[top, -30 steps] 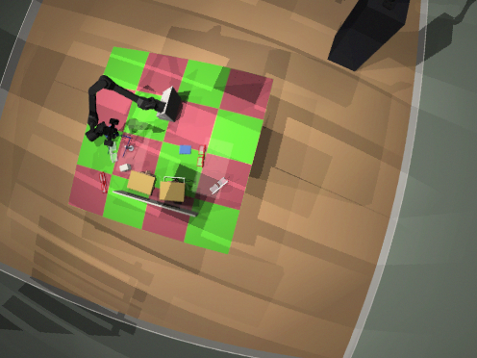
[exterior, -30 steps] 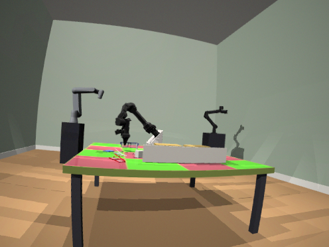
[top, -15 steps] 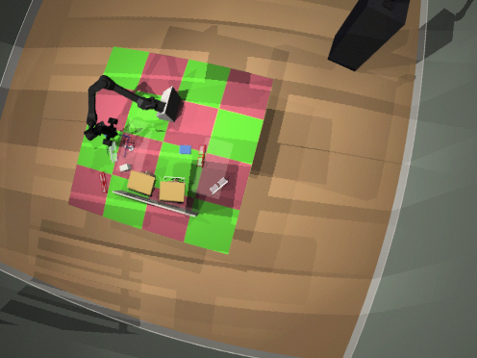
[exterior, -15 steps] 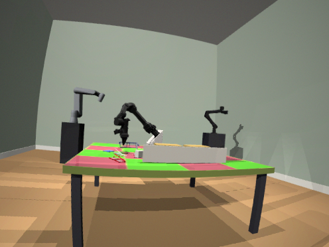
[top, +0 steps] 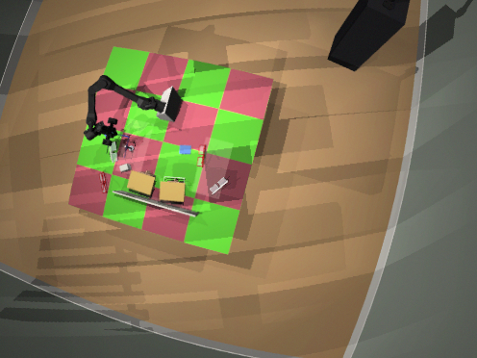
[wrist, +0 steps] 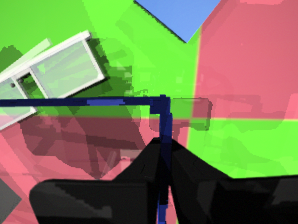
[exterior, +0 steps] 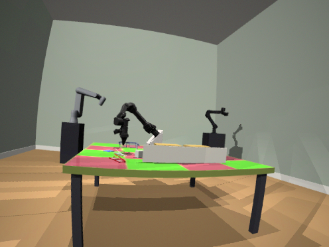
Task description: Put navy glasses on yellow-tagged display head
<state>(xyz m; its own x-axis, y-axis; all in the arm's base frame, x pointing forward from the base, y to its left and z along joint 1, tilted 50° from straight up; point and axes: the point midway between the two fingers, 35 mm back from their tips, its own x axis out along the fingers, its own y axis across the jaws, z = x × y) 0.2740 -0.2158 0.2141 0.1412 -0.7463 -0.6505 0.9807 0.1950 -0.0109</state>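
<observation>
The white post lies 60 mm ahead of my gripper tip, 110 mm to the left of it and 40 mm below it. The rest, counted from my gripper tip: long grey wall 340 mm ahead, 450 mm to the left; then white block 200 mm ahead, 140 mm to the left, 30 mm below.
</observation>
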